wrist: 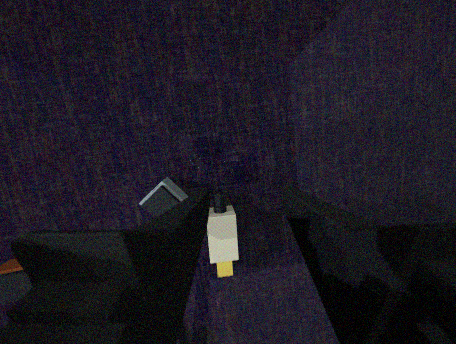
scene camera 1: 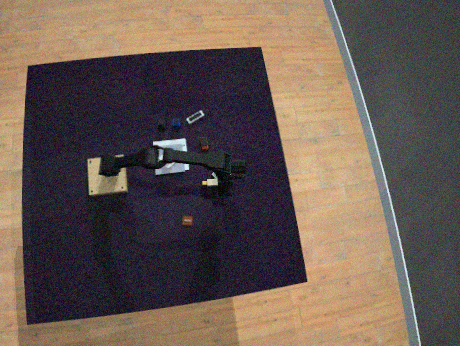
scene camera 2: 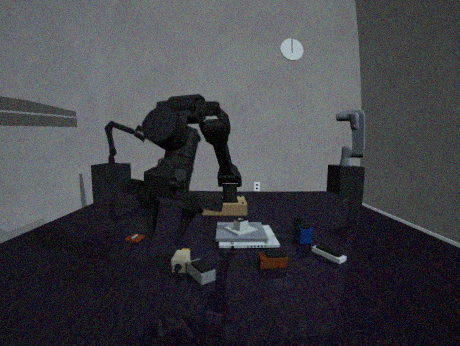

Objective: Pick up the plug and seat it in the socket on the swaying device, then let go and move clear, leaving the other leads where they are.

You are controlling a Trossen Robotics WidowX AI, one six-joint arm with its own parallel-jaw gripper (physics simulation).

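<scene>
The cream plug with a yellow tip and a dark cable end lies on the dark mat. My gripper is partly open, low over the mat, with the plug between its fingers. In the wrist view the plug is close to the left finger, and a gap shows between it and the right finger. Whether it touches the left finger is unclear. The device is a grey plate on a white base, carrying a small pale socket block. The arm partly covers it in scene camera 1.
A grey block lies right beside the plug. An orange-and-black block, a blue block and a white-edged strip lie around the device. A flat orange piece lies on the other side.
</scene>
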